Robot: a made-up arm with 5 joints. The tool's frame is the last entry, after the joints.
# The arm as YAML. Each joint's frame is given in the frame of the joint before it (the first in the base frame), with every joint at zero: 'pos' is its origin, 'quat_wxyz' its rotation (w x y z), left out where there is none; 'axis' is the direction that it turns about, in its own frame. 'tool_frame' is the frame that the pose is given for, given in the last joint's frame.
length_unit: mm
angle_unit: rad
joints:
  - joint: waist
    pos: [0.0, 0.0, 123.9]
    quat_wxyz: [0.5, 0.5, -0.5, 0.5]
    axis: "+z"
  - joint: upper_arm
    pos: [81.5, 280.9, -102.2]
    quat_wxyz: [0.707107, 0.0, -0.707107, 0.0]
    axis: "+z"
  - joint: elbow
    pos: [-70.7, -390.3, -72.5]
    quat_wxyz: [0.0, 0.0, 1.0, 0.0]
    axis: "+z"
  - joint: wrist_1
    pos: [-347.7, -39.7, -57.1]
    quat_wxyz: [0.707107, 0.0, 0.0, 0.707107]
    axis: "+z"
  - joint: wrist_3
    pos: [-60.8, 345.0, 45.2]
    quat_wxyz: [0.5, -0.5, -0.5, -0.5]
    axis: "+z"
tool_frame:
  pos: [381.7, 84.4, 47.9]
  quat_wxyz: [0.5, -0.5, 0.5, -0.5]
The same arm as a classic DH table. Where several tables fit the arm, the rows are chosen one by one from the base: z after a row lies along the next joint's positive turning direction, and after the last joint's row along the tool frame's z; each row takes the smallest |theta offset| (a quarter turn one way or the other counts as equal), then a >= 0, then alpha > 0; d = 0 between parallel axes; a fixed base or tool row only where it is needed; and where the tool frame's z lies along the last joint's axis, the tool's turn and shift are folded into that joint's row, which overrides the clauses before.
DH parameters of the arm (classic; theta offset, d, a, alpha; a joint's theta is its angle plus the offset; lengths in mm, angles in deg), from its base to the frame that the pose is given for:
base (fixed): 0 123.9 0 90
waist: 0 -102.2 -280.9 90
upper_arm: -10.27 0 396.7 180
elbow: 86.25 0 -350 0
wrist_1: 83.49 142.1 -60.8 -90
wrist_3: 0 392.9 84.4 90
tool (fixed): 180 381.7 0 0

